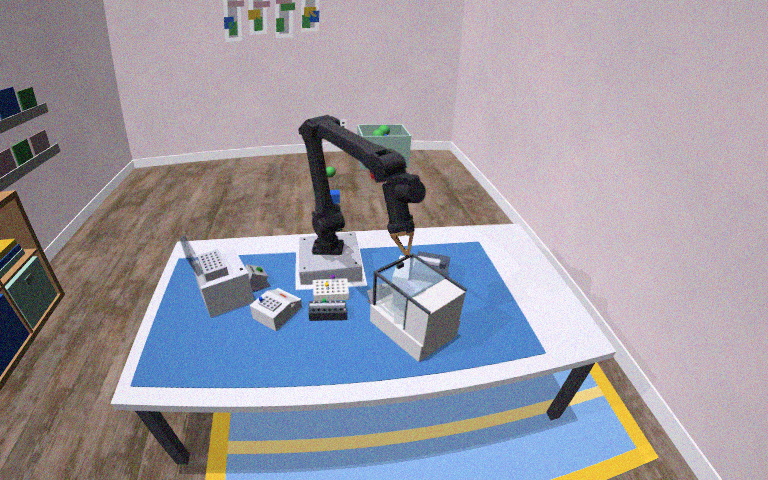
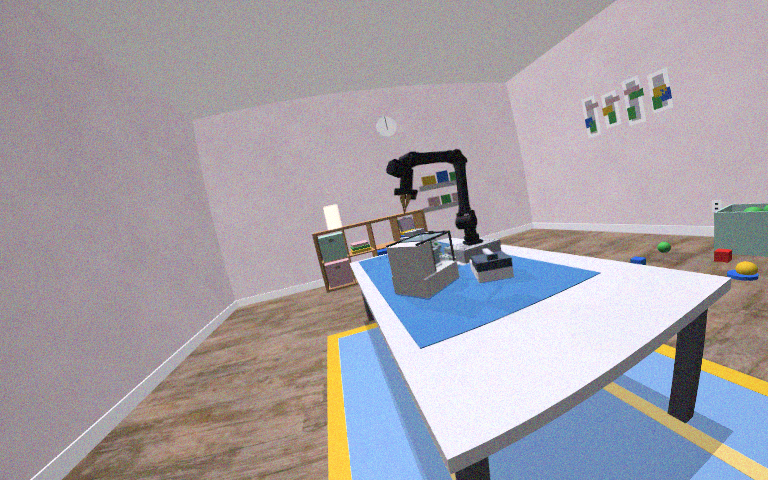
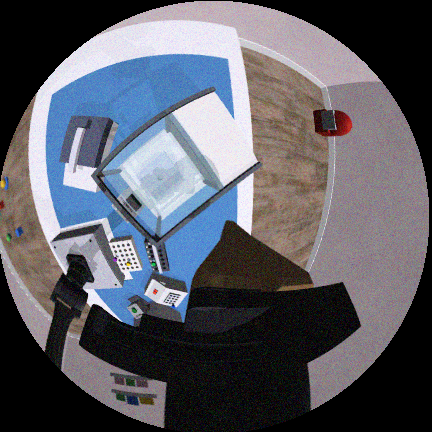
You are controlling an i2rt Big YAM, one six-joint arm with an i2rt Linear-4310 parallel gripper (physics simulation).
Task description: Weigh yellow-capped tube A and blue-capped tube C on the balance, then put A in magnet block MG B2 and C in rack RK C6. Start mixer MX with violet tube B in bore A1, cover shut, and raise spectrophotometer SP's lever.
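Frame: origin at the arm's base, x ahead, y left, z up, level; millimetres.
Seen in the pictures: gripper, between the fingertips: (image 1: 407, 255) (image 2: 404, 213) (image 3: 227, 226); arm's base, origin of its link: (image 1: 328, 248) (image 2: 472, 243) (image 3: 80, 267).
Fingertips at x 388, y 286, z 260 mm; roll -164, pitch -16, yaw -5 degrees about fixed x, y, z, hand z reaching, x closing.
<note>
Offsets run from my fingertips to a thing's top centre. "spot": to the spot under its first point.
My gripper (image 1: 403, 250) (image 2: 404, 205) (image 3: 227, 226) is shut and empty. It hangs just above the rear top edge of the glass-walled balance @[67 mm back, 19 mm left, 104 mm down] (image 1: 435, 311) (image 2: 411, 267) (image 3: 217, 125), near the small dark handle @[spot: 97 mm back, 11 mm right, 105 mm down] (image 1: 400, 264) (image 3: 133, 203) on its top pane. The yellow-capped tube @[186 mm back, 260 mm right, 271 mm down] (image 1: 326, 284) (image 3: 128, 264) and the violet tube @[228 mm back, 247 mm right, 271 mm down] (image 1: 333, 276) (image 3: 114, 259) stand in the white rack @[197 mm back, 252 mm right, 296 mm down] (image 1: 336, 291) (image 3: 125, 249). The blue-capped tube @[41 mm back, 471 mm right, 239 mm down] (image 1: 260, 300) (image 3: 173, 305) stands at the corner of a small white block with a red mark @[68 mm back, 429 mm right, 256 mm down] (image 1: 282, 310) (image 3: 160, 289). The dark magnet block @[81 mm back, 247 mm right, 278 mm down] (image 1: 328, 311) (image 3: 158, 252) holds a green-capped tube. The mixer @[spot: 54 mm back, 607 mm right, 232 mm down] (image 1: 225, 290) has its cover raised.
The spectrophotometer @[310 mm back, 85 mm left, 224 mm down] (image 1: 435, 261) (image 2: 492, 267) (image 3: 86, 144) sits behind the balance. A small grey box with a green button @[spot: 183 mm back, 527 mm right, 262 mm down] (image 1: 257, 276) (image 3: 135, 309) stands beside the mixer. The arm's base plate (image 1: 330, 267) is at the table's back. Toys and a green bin (image 1: 384, 138) are on the floor behind.
</note>
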